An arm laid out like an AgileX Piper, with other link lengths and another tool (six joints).
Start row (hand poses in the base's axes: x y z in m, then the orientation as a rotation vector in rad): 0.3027 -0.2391 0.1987 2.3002 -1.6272 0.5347
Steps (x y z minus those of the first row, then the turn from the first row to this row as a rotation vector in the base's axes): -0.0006 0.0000 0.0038 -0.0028 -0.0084 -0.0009; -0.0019 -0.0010 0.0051 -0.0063 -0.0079 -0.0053; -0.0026 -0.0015 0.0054 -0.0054 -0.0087 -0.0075; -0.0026 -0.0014 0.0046 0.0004 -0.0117 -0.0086; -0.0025 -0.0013 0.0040 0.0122 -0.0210 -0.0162; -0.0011 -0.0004 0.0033 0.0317 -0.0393 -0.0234; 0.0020 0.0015 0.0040 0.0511 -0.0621 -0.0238; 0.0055 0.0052 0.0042 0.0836 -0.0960 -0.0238; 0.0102 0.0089 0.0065 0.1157 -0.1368 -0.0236; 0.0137 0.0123 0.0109 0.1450 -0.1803 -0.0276; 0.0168 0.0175 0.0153 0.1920 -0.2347 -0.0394; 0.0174 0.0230 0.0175 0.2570 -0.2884 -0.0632; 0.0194 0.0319 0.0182 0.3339 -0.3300 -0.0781
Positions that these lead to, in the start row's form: 0.3021 -0.2391 0.2025 2.2982 -1.6302 0.5468; 0.3008 -0.2401 0.2038 2.2915 -1.6324 0.5476; 0.3001 -0.2406 0.2041 2.2902 -1.6357 0.5475; 0.3001 -0.2405 0.2033 2.2935 -1.6419 0.5469; 0.3002 -0.2404 0.2027 2.2956 -1.6618 0.5485; 0.3016 -0.2395 0.2020 2.3041 -1.6903 0.5561; 0.3047 -0.2376 0.2027 2.3193 -1.7137 0.5709; 0.3082 -0.2339 0.2029 2.3446 -1.7505 0.5908; 0.3129 -0.2302 0.2052 2.3698 -1.7901 0.6203; 0.3164 -0.2268 0.2096 2.3883 -1.8339 0.6548; 0.3195 -0.2216 0.2140 -2.4007 1.8960 -0.6866; 0.3201 -0.2161 0.2162 -2.3030 1.8952 -0.6700; 0.3221 -0.2072 0.2169 -2.2171 1.8799 -0.6302
